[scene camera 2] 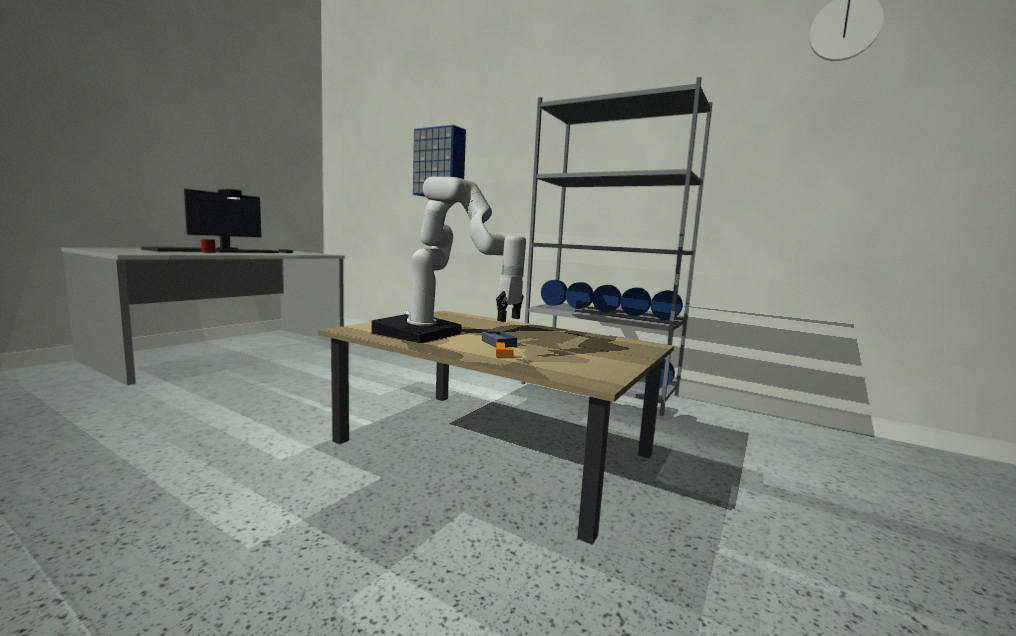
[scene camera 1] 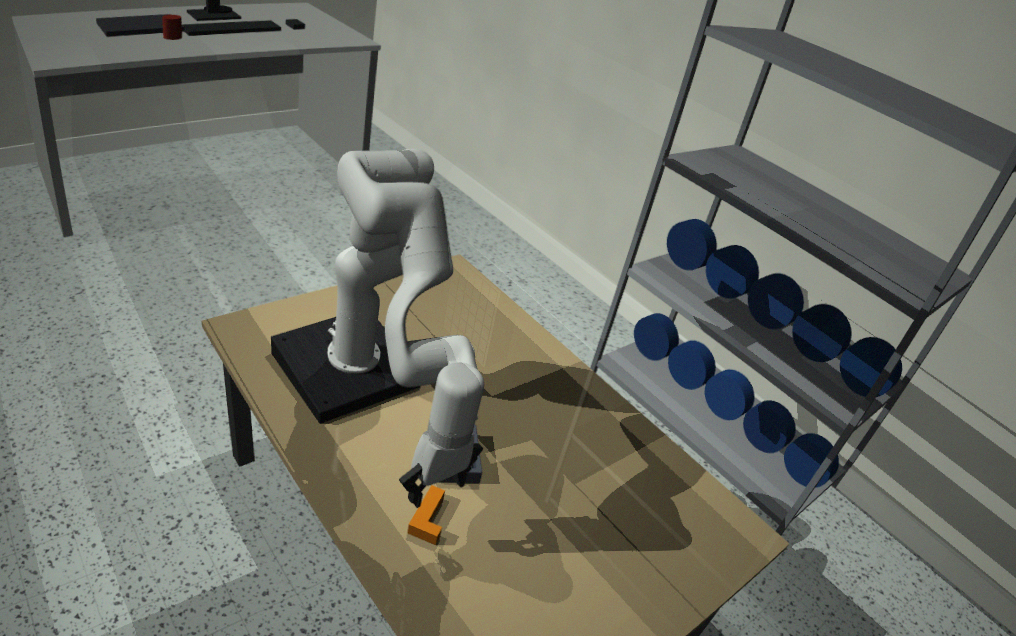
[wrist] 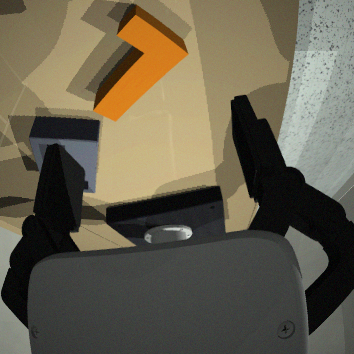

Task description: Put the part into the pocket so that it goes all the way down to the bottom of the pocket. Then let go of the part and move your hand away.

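Pixels of known places: gripper, fingertip midpoint: (scene camera 2: 508, 320) (scene camera 1: 436, 491) (wrist: 144, 135); arm's base, link origin: (scene camera 2: 421, 322) (scene camera 1: 353, 354) (wrist: 167, 232).
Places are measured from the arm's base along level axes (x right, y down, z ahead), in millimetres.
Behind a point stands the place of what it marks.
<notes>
The orange L-shaped part (scene camera 1: 428, 511) @(x 166, y 17, z 440 mm) (scene camera 2: 504, 351) @(x 206, y 24, z 464 mm) (wrist: 155, 62) @(x 187, y 17, z 442 mm) lies flat on the table, outside the pocket. The grey-blue block with the pocket (scene camera 1: 472, 471) @(x 27, y 11, z 427 mm) (scene camera 2: 498, 339) @(x 74, y 14, z 387 mm) (wrist: 91, 160) @(x 49, y 11, z 357 mm) stands beside it, apart from it. In scene camera 1 the arm hides most of the block, and in the wrist view a finger covers much of its top. My gripper (scene camera 1: 439, 492) @(x 186, y -86, z 466 mm) (scene camera 2: 509, 318) @(x 186, y -86, z 466 mm) (wrist: 144, 135) @(x 186, y -86, z 466 mm) is open and empty, above the table. In the wrist view the part shows ahead of the fingertips, and the block lies behind the left finger.
The arm's black base plate (scene camera 1: 307, 382) @(x 141, y 6, z 9 mm) (scene camera 2: 389, 328) @(x 144, y 12, z -62 mm) (wrist: 165, 202) @(x 53, y 32, z 120 mm) sits on the wooden table (scene camera 1: 637, 600) @(x -8, y 47, z 845 mm) (scene camera 2: 584, 367) @(x 179, y 47, z 746 mm). A metal shelf rack (scene camera 1: 824, 217) (scene camera 2: 629, 105) with blue discs stands behind the table. A desk (scene camera 1: 202, 56) (scene camera 2: 97, 253) stands at the far left.
</notes>
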